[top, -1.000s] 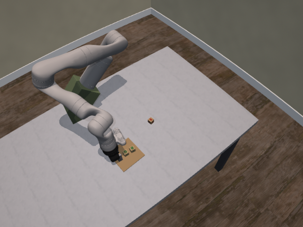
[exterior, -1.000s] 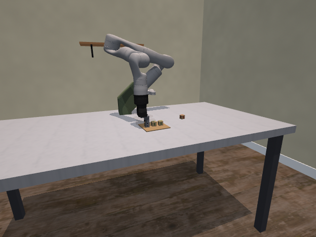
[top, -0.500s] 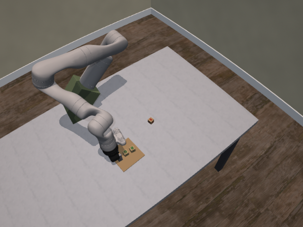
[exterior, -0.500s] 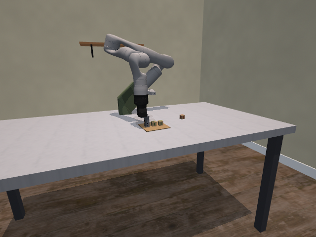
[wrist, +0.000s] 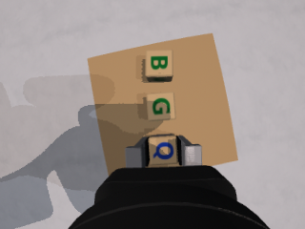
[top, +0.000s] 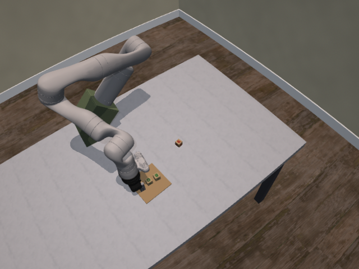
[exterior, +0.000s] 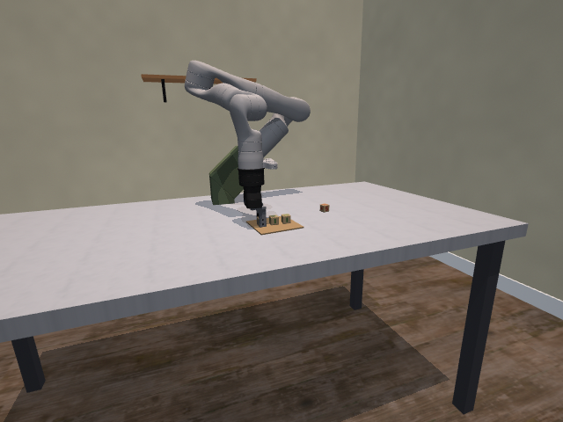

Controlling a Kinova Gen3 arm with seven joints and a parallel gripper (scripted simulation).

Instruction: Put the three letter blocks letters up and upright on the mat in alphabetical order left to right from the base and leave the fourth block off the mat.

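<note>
The tan mat is 4 cm to the left of my hand and 2 cm below it.
</note>
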